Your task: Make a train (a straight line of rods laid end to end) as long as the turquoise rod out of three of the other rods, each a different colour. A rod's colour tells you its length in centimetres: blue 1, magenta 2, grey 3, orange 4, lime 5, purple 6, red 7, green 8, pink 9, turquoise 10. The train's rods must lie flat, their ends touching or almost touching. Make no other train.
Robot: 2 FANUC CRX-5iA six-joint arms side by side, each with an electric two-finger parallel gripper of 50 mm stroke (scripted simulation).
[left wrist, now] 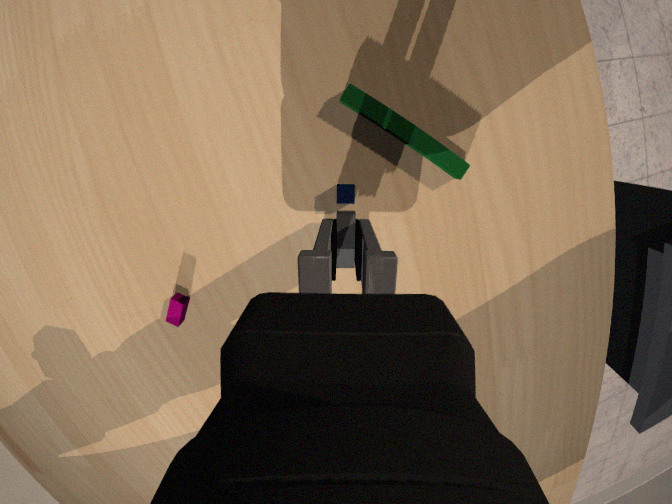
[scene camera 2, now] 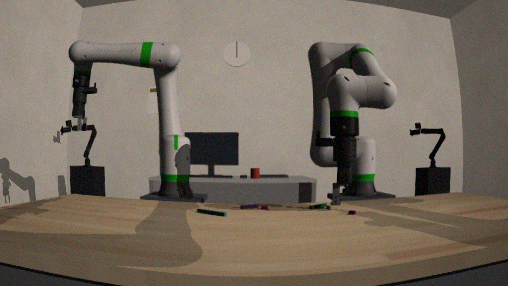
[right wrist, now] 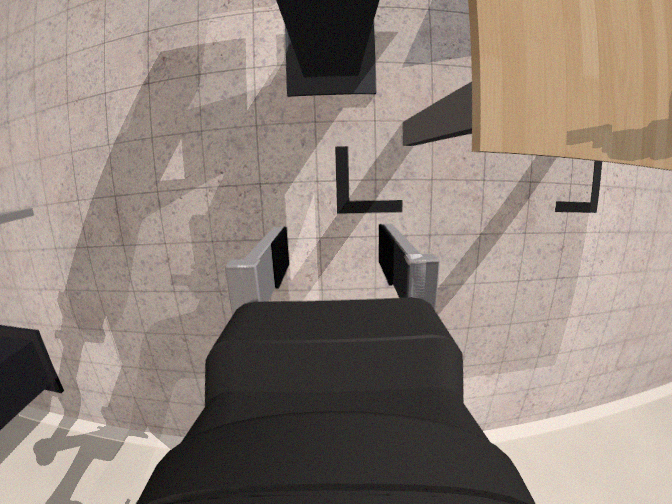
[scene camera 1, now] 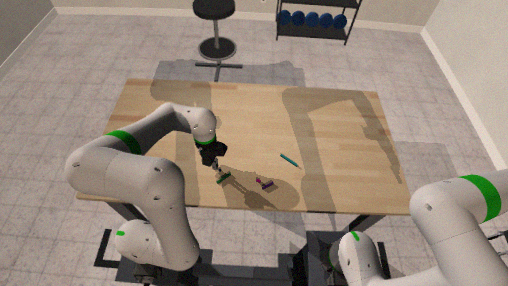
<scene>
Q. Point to a green rod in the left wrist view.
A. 357,100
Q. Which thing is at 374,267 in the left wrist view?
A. The left gripper.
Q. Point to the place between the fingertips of the left gripper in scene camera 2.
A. At 335,204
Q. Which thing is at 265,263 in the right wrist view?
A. The right gripper.
</scene>
